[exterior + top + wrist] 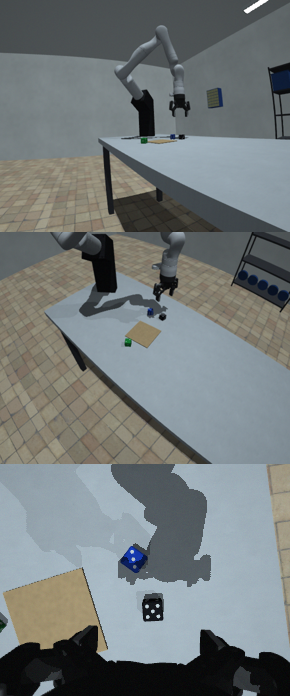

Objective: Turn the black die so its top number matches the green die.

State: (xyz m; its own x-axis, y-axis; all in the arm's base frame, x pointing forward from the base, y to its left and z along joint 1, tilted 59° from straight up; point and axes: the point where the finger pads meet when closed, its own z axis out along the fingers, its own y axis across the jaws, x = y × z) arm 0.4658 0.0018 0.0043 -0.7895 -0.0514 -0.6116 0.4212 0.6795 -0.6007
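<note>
Now: hand 14 cm above the black die. From my hand the other things lie so: tan mat: 5 cm behind, 15 cm to the right, 15 cm below; blue die: 8 cm behind, 1 cm to the left, 14 cm below; green die: 9 cm behind, 25 cm to the right, 14 cm below.
</note>
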